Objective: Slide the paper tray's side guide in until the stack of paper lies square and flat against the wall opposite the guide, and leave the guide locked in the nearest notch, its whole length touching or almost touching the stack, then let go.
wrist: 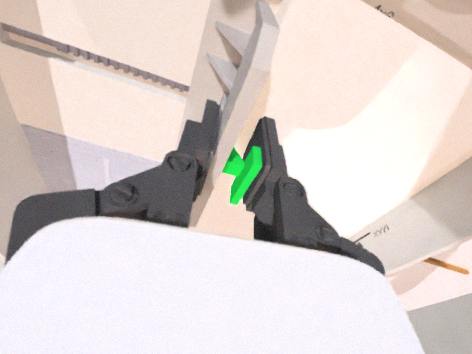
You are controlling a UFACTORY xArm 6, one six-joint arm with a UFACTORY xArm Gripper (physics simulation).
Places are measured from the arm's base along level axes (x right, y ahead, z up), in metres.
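Pixels of known places: gripper, between the fingertips: (pixel 232 130).
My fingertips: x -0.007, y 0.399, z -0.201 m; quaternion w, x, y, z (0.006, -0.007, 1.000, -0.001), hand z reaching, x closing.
Ahead of a thing's pixels: the offset from my fingertips to its top centre. "spot": to the spot under its first point.
The grey side guide @(spot: dx +0.008, dy -0.044, dz +0.033 m) (pixel 248 75) runs from upper centre down between my fingers, with pointed ribs on its left side. Its green tab @(dx -0.008, dy +0.004, dz +0.035 m) (pixel 247 175) sticks out to the right. My gripper (pixel 232 130) is shut on the green tab and guide: the left finger is against the guide's left side, the right finger against the tab. The pale paper stack @(dx -0.074, dy +0.036, dz -0.005 m) (pixel 345 85) lies right of the guide, its near part washed out by glare. The notched rack @(dx -0.002, dy +0.035, dz +0.050 m) (pixel 125 68) shows at upper left. The guide's lower end and its contact with the stack are partly hidden by the fingers.
A tray wall (pixel 425 207) with a MAX mark stands at the lower right, beyond the right finger. An orange stick-like thing @(dx -0.412, dy +0.161, dz -0.039 m) (pixel 446 265) lies outside it. Printed size marks show at the top right. The white gripper body covers the bottom of the view.
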